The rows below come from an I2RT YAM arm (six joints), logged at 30 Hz.
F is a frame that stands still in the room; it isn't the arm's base.
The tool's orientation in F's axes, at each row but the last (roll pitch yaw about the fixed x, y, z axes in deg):
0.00 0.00 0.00
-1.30 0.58 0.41
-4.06 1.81 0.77
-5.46 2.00 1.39
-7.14 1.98 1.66
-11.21 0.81 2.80
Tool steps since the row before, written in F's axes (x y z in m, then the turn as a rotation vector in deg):
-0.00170 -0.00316 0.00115 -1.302 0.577 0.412
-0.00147 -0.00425 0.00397 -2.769 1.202 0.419
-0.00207 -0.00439 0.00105 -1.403 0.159 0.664
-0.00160 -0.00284 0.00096 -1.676 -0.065 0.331
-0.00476 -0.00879 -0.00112 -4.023 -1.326 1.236
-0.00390 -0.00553 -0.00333 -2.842 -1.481 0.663
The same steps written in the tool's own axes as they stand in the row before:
-0.00170 -0.00316 0.00115 -1.302 0.577 0.412
-0.00154 -0.00433 0.00386 -2.764 1.213 0.419
-0.00216 -0.00442 0.00067 -1.421 0.134 0.630
-0.00170 -0.00287 0.00063 -1.688 -0.050 0.269
-0.00497 -0.00842 -0.00236 -4.100 -1.336 0.936
-0.00412 -0.00457 -0.00436 -2.920 -1.436 0.349

